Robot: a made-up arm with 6 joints. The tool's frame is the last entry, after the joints. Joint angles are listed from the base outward. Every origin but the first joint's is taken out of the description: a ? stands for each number. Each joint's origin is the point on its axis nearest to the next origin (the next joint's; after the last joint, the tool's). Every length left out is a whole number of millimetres.
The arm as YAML. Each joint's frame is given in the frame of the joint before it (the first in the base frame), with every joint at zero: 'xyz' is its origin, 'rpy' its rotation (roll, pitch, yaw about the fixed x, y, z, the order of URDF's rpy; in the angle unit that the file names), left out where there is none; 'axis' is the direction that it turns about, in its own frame. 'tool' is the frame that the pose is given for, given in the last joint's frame.
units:
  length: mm
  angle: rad
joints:
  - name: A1
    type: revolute
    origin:
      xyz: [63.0, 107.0, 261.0]
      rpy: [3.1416, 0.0, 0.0]
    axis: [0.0, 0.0, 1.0]
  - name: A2
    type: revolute
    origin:
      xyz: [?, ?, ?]
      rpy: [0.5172, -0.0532, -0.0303]
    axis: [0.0, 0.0, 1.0]
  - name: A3
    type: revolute
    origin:
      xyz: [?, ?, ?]
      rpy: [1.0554, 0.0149, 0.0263]
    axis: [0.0, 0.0, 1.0]
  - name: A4
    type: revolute
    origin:
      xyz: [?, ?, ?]
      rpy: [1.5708, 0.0, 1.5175]
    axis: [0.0, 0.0, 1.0]
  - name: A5
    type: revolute
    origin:
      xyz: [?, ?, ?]
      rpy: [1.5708, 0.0, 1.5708]
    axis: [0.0, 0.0, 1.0]
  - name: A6
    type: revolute
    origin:
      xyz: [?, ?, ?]
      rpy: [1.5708, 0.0, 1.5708]
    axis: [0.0, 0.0, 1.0]
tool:
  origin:
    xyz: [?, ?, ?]
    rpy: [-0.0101, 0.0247, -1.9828]
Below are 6 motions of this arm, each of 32 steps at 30 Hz.
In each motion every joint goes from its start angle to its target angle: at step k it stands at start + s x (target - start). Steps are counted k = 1, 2, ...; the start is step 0. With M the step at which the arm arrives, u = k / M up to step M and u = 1 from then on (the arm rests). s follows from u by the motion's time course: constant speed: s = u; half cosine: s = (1 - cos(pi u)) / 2; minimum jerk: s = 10 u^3 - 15 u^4 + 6 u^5.
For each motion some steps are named. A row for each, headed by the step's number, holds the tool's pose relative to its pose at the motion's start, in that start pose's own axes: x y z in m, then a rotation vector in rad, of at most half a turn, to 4 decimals.
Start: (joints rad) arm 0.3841 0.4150 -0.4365 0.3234 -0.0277 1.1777
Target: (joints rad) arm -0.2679 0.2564 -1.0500 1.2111 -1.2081 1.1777
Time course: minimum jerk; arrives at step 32
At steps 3, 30, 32:
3: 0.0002 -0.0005 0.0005 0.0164 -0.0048 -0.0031
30: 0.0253 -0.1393 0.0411 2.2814 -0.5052 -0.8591
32: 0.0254 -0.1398 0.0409 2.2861 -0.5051 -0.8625

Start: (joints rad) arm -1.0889 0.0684 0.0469 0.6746 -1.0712 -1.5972
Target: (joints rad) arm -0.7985 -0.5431 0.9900 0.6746 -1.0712 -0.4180
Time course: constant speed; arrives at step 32
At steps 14, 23, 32:
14: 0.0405 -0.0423 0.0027 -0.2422 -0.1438 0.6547
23: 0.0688 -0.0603 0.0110 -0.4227 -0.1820 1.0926
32: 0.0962 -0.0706 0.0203 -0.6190 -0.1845 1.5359

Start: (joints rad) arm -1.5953 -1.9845 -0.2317 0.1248 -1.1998 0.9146
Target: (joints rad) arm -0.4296 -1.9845 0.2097 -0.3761 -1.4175 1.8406
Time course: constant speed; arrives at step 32
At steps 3, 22, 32:
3: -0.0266 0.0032 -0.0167 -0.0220 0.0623 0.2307
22: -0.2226 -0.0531 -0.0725 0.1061 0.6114 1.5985
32: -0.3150 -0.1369 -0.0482 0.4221 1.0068 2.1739

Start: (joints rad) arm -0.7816 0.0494 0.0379 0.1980 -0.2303 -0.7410
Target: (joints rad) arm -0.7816 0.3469 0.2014 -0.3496 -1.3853 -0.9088
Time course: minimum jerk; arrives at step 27
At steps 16, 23, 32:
16: -0.0418 -0.0215 -0.0716 0.3647 0.4798 0.2867
23: -0.0518 -0.0435 -0.0965 0.3963 0.7529 0.4745
32: -0.0523 -0.0457 -0.0984 0.3944 0.7770 0.4910

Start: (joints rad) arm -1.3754 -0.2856 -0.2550 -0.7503 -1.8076 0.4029
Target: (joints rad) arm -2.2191 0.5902 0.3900 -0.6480 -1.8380 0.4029
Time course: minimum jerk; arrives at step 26
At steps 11, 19, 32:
11: -0.0621 0.0508 0.0005 0.2910 0.2537 -0.0937
19: -0.1501 0.1198 0.0441 0.6824 0.6440 -0.1372
32: -0.1704 0.1313 0.0605 0.7643 0.7433 -0.1311

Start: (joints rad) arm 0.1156 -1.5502 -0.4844 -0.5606 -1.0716 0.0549
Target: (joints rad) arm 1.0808 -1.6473 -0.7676 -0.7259 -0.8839 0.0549
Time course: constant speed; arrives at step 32
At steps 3, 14, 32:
3: -0.0081 -0.0057 -0.0021 -0.0320 -0.0410 0.0836
14: -0.0329 -0.0290 -0.0073 -0.1234 -0.2014 0.3896
32: -0.0596 -0.0700 -0.0078 -0.1772 -0.4877 0.8819

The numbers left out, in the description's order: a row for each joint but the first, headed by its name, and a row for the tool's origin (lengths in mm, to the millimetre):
A2: -56.0 -28.0 0.0
A3: 67.0 -27.0 0.0
A4: 119.0 -99.0 0.0
A5: 42.0 69.0 0.0
A6: -53.0 -6.0 0.0
tool: -32.0 17.0 0.0

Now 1 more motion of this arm.
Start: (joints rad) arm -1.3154 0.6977 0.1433 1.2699 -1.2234 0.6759
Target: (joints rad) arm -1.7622 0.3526 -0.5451 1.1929 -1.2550 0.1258
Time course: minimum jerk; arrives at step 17
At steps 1, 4, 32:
1: -0.0002 0.0003 0.0003 0.0021 -0.0001 -0.0002
4: -0.0081 0.0125 0.0168 0.1026 0.0009 -0.0117
32: -0.0594 0.0222 0.2290 1.1048 0.4204 -0.3084

